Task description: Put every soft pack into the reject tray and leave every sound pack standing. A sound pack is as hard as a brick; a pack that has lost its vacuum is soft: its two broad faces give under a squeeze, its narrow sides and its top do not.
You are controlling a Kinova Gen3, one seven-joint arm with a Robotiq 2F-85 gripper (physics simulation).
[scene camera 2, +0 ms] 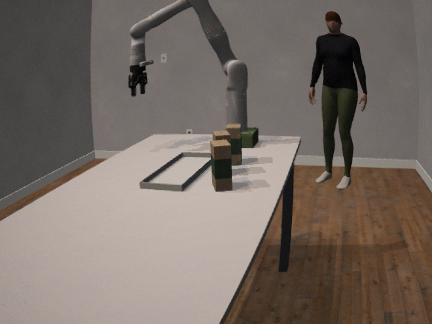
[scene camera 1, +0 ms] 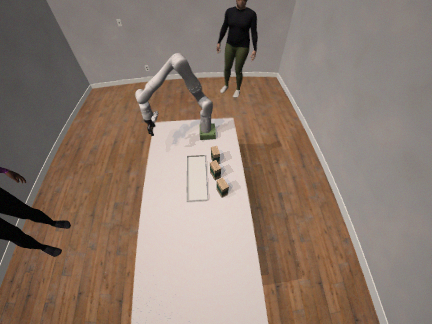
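Observation:
There is a reject tray (scene camera 2: 177, 174) that I can see.

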